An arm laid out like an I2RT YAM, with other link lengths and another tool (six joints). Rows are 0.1 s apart.
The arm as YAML. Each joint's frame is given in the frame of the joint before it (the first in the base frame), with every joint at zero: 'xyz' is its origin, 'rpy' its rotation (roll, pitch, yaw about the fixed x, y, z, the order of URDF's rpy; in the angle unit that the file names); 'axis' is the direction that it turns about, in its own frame. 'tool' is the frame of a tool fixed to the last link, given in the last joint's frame.
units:
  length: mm
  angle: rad
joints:
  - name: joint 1
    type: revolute
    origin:
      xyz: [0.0, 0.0, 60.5]
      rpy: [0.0, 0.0, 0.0]
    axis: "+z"
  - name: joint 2
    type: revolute
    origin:
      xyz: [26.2, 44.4, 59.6]
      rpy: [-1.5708, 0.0, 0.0]
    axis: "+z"
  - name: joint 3
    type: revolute
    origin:
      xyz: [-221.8, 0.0, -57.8]
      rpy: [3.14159, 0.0, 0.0]
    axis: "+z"
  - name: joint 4
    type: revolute
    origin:
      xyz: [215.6, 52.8, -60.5]
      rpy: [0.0, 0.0, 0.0]
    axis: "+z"
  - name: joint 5
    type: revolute
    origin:
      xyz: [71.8, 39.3, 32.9]
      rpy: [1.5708, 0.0, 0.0]
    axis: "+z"
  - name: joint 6
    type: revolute
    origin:
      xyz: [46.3, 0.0, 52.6]
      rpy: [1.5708, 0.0, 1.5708]
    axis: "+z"
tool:
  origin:
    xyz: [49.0, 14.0, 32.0]
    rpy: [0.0, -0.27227, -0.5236]
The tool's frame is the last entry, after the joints.
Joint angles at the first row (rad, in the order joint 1, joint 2, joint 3, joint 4, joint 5, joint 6):
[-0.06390 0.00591 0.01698 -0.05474 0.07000 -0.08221]
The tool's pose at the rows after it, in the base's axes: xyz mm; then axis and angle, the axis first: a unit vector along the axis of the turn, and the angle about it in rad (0 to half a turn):
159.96 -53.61 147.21 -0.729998 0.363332 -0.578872 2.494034
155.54 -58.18 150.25 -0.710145 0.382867 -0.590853 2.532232
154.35 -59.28 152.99 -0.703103 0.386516 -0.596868 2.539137
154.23 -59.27 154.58 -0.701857 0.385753 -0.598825 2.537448
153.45 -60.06 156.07 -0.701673 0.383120 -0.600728 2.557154
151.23 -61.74 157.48 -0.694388 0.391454 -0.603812 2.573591
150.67 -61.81 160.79 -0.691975 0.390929 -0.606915 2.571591
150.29 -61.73 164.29 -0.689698 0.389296 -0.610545 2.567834
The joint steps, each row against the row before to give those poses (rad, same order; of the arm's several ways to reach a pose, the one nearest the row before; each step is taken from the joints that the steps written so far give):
[-0.00001 0.00003 -0.00002 0.00081 0.02898 -0.00076]
[0.00002 -0.00003 0.00614 0.00488 0.06831 0.00000]
[0.00000 0.00000 0.00570 0.00499 0.01716 0.00000]
[0.00002 -0.00006 0.00420 0.00070 0.00002 0.00000]
[0.00001 0.00011 0.00188 -0.00063 0.00993 -0.01831]
[0.00001 -0.00002 0.00574 -0.00462 0.02748 0.00000]
[-0.00010 0.00032 0.01069 -0.00274 0.00142 0.00038]
[0.00006 0.00010 0.01031 -0.00067 -0.00070 0.00000]

